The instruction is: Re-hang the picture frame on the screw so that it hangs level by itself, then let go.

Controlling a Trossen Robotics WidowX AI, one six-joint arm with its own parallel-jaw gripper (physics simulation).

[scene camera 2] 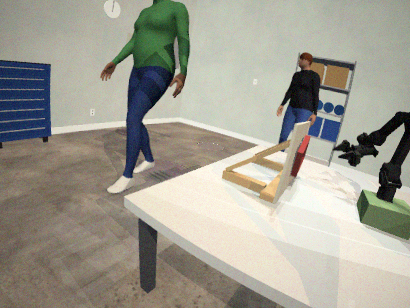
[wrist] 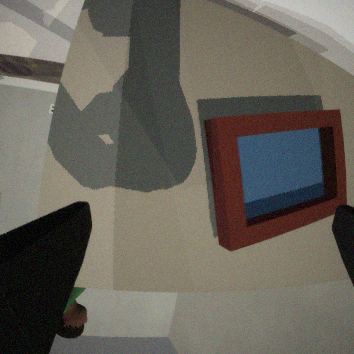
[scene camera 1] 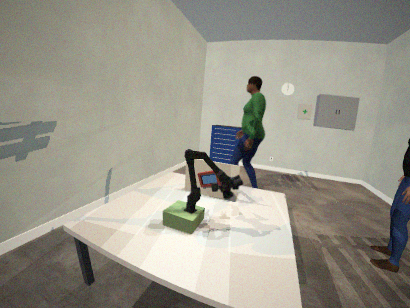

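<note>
The red picture frame (scene camera 1: pixel 201 180) (scene camera 2: pixel 300 156) (wrist: pixel 227 185), with a blue picture inside, is on the front face of the upright beige board (scene camera 1: pixel 192 180) (scene camera 2: pixel 291 162) (wrist: pixel 150 240). It looks tilted against the board's top edge, its right end higher in scene camera 1. The wrist view shows the board upside down. The screw does not show. My black gripper (scene camera 1: pixel 227 189) (scene camera 2: pixel 338 152) (wrist: pixel 218 217) is open and empty, in front of the board and apart from the frame. In the wrist view the frame is right of the middle, beyond the fingertips.
Wooden braces (scene camera 2: pixel 245 181) support the board from behind on the white table (scene camera 1: pixel 150 250) (scene camera 2: pixel 220 220). My arm stands on a green block (scene camera 1: pixel 183 219) (scene camera 2: pixel 382 212). A person in green (scene camera 1: pixel 254 115) (scene camera 2: pixel 159 40) and one in black (scene camera 2: pixel 304 87) stand beyond the table.
</note>
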